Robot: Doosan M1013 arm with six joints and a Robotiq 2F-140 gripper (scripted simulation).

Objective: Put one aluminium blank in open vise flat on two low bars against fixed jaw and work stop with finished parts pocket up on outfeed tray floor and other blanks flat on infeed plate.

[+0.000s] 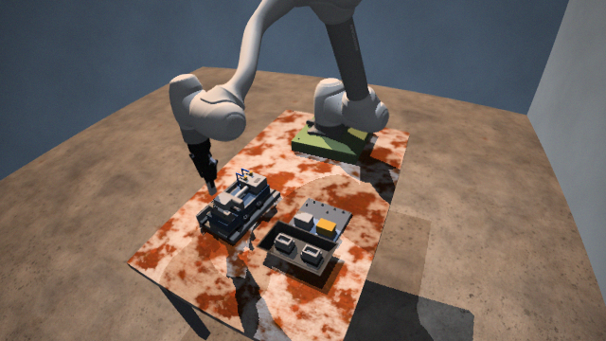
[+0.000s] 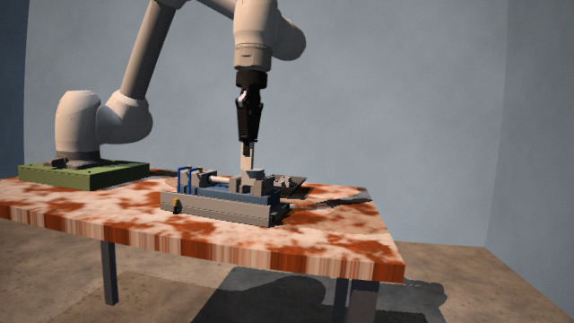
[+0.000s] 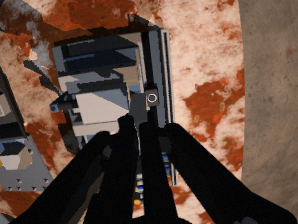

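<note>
My gripper is now 8 cm past the piston rod, 8 cm above it and 6 cm to the right of it. From my hand the other things lie so: infeed plate (37 cm to the left, 15 cm below, 14 cm behind); then vise (12 cm below, 7 cm behind, 6 cm to the left); then aluminium blank (32 cm to the left, 13 cm below, 10 cm behind).
</note>
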